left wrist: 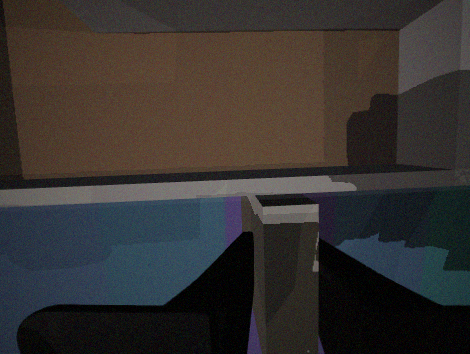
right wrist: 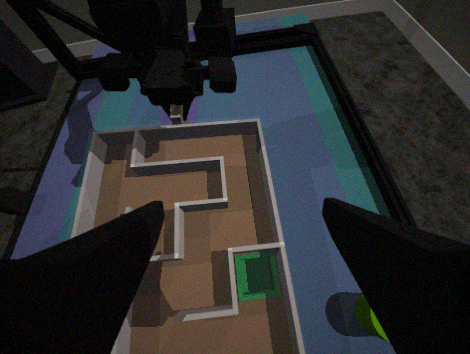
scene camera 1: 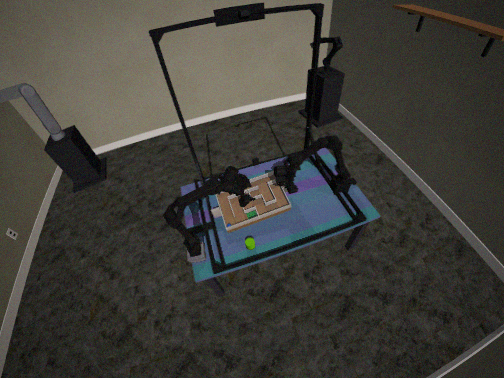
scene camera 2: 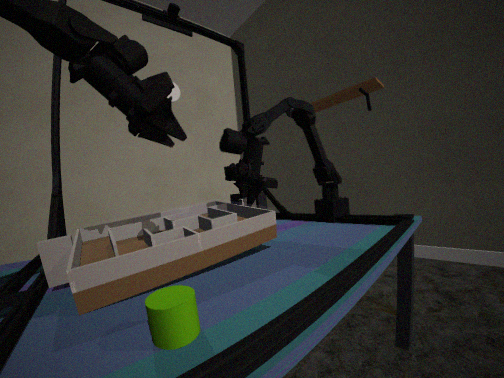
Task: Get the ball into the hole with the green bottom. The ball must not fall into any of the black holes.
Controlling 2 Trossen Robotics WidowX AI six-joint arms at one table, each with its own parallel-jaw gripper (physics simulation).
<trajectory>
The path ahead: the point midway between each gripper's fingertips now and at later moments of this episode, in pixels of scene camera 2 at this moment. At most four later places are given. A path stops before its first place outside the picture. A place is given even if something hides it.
My left gripper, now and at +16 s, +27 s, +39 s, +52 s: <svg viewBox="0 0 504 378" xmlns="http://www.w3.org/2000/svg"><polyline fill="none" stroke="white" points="246,207 251,192 251,192 251,192 228,141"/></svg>
My right gripper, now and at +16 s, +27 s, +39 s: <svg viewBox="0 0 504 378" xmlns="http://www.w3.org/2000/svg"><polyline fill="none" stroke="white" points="178,142 115,140 64,226 65,236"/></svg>. At the last of these places it grips a wooden maze board.
</trajectory>
